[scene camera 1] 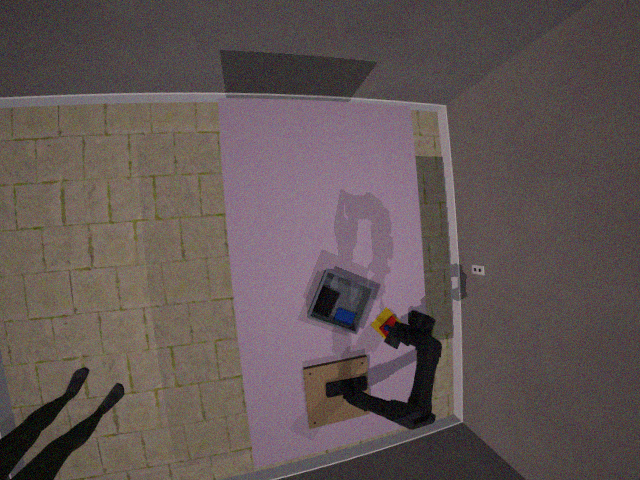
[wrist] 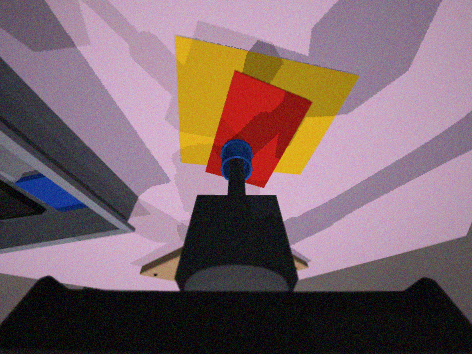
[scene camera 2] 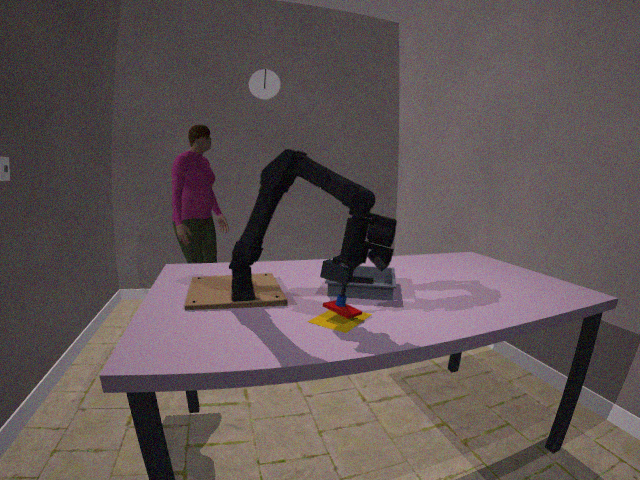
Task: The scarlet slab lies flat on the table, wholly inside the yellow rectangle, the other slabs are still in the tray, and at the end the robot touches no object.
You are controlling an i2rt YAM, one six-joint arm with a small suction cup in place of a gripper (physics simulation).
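Where they show: hand, its tool point: (scene camera 1: 385, 327) (wrist: 236, 149) (scene camera 2: 339, 308); arm's base, origin of its link: (scene camera 1: 346, 386) (scene camera 2: 242, 290).
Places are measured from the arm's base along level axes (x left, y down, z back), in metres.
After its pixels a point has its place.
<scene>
The scarlet slab (scene camera 1: 391, 321) @[x -0.234, y -0.009, z -0.286 m] (scene camera 2: 349, 311) @[x -0.250, y -0.010, z -0.273 m] (wrist: 265, 120) @[x -0.243, y -0.011, z -0.271 m] hangs from my gripper (scene camera 1: 386, 328) (scene camera 2: 341, 301) (wrist: 236, 160) @[x -0.205, y -0.004, z -0.259 m], a blue suction cup that is shut on its top face. In scene camera 2 the slab is a little tilted and a small way above the yellow rectangle (scene camera 1: 378, 324) @[x -0.178, y 0.016, z -0.270 m] (scene camera 2: 339, 327) @[x -0.288, y 0.016, z -0.235 m] (wrist: 197, 95) @[x -0.205, y 0.016, z -0.314 m]. In the wrist view the slab's near end reaches past the rectangle's near edge. The grey tray (scene camera 1: 368, 308) @[x -0.096, y -0.034, z -0.374 m] (scene camera 2: 361, 292) @[x -0.089, y -0.004, z -0.369 m] (wrist: 107, 212) @[x -0.064, y -0.033, z -0.299 m] holds a blue slab (scene camera 1: 344, 316) @[x -0.003, y 0.004, z -0.336 m] (wrist: 52, 192) @[x 0.008, y 0.004, z -0.347 m] and a black slab (scene camera 1: 326, 301) @[x 0.079, y 0.005, z -0.414 m] (wrist: 17, 202) @[x 0.064, y 0.004, z -0.368 m].
The arm's wooden base board (scene camera 1: 315, 397) @[x 0.150, y 0.000, z 0.028 m] (scene camera 2: 211, 289) @[x 0.024, y 0.002, z 0.103 m] (wrist: 162, 267) @[x 0.118, y -0.002, z -0.109 m] lies on the pink table (scene camera 1: 279, 206) @[x 0.268, y 0.016, z -0.844 m] (scene camera 2: 170, 341) @[x -0.321, y 0.017, z 0.183 m]. The tray stands close beside the yellow rectangle. A person (scene camera 2: 195, 191) stands behind the table.
</scene>
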